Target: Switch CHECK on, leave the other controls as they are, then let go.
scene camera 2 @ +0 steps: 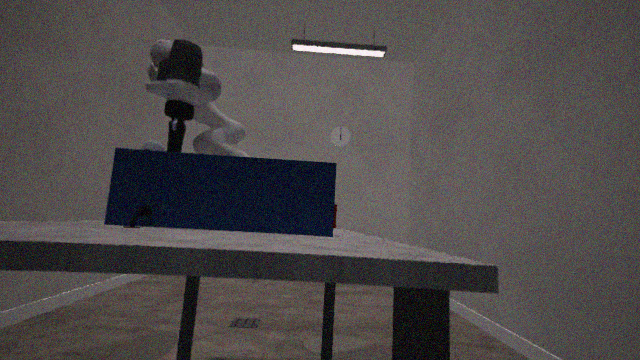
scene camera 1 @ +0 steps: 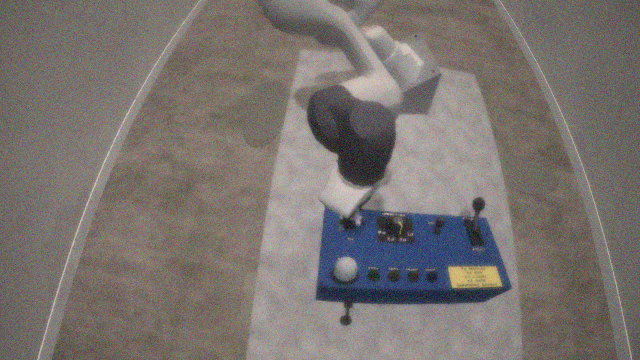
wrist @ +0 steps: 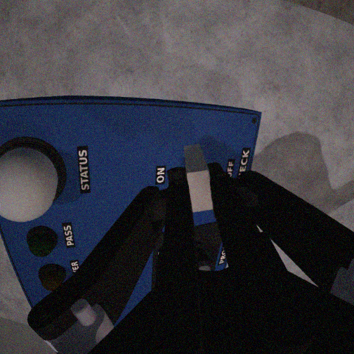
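Observation:
The blue control panel [scene camera 1: 410, 257] [scene camera 2: 225, 195] [wrist: 125, 130] stands on the table. In the wrist view its CHECK label [wrist: 244, 161] is partly covered, with the ON label [wrist: 160, 175] to the left of the fingers and the OFF label [wrist: 230, 169] to their right, partly hidden. My gripper [scene camera 1: 356, 218] [scene camera 2: 175, 146] [wrist: 193, 159] is shut with its pads together and nothing between them. It points down at the CHECK switch's place, between ON and OFF. The CHECK toggle is hidden by the fingers in the wrist view, so its position cannot be told.
The PROGRAM dial [scene camera 1: 396, 228] is beside the gripper. Farther right are a small toggle [scene camera 1: 439, 225] and a tall ball-topped lever [scene camera 1: 478, 205]. A white STATUS dome [scene camera 1: 345, 269] [wrist: 25, 182], several small lamps and a yellow label [scene camera 1: 474, 277] line the near edge. Another lever [scene camera 1: 345, 318] sticks out below.

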